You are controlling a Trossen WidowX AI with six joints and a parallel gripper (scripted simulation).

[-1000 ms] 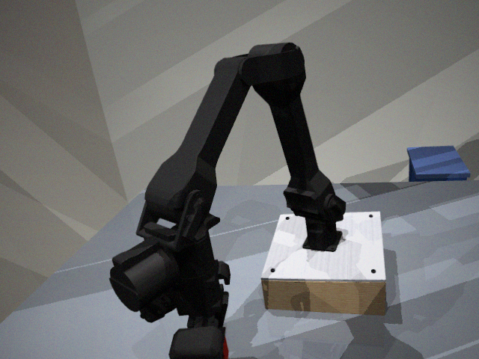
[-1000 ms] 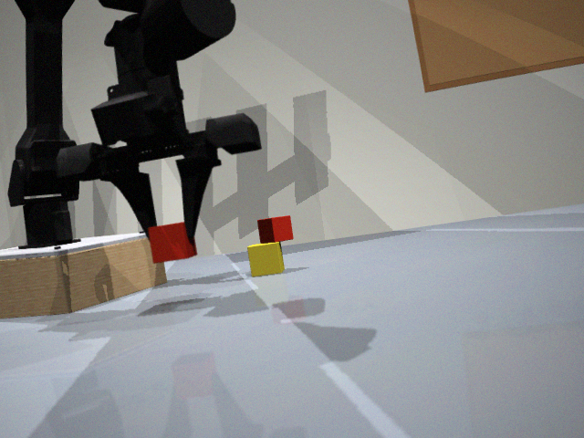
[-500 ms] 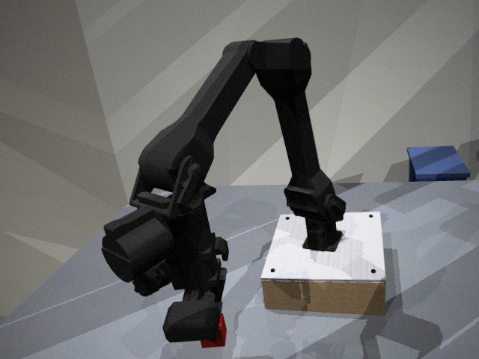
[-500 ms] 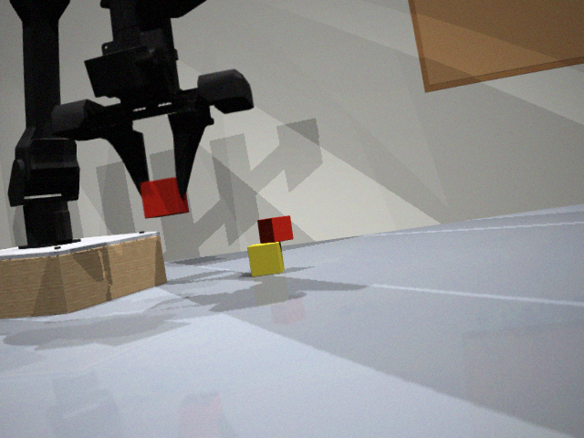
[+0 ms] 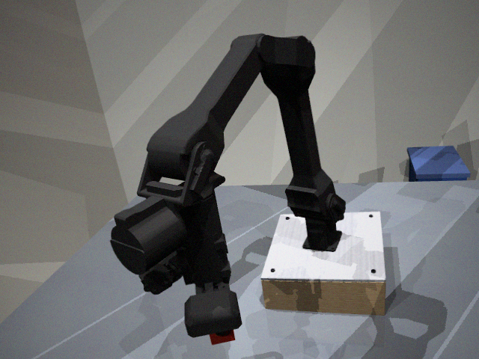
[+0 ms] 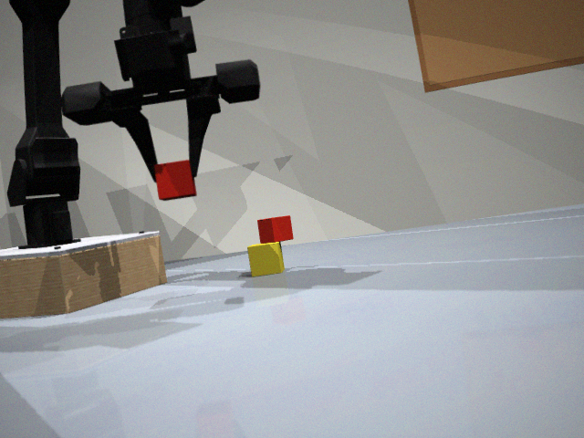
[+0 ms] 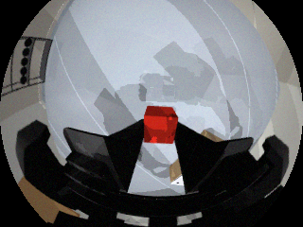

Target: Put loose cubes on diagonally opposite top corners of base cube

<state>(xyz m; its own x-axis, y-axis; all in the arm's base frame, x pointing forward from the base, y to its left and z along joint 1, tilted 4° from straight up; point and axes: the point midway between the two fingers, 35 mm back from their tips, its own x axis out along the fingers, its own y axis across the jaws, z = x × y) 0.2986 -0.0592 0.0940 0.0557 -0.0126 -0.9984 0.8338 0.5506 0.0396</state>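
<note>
The yellow cube is 3 cm behind my gripper tip, 20 cm to the left of it and 10 cm below it.
</note>
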